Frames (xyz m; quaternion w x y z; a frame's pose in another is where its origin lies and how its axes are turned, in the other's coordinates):
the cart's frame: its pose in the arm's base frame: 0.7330 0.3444 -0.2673 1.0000 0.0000 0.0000 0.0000
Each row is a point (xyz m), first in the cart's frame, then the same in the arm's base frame.
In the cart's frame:
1: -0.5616 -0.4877 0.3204
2: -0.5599 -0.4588 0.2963
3: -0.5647 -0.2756 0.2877
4: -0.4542 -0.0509 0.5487
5: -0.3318 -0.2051 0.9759
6: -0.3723 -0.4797 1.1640
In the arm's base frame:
1: 0.1714 -0.1433 0.0531
2: 0.1731 -0.1144 0.0290
3: 0.1683 0.0688 0.0204
4: 0.2788 0.2935 0.2814
5: 0.4012 0.1393 0.7086
6: 0.3607 -0.1353 0.8967

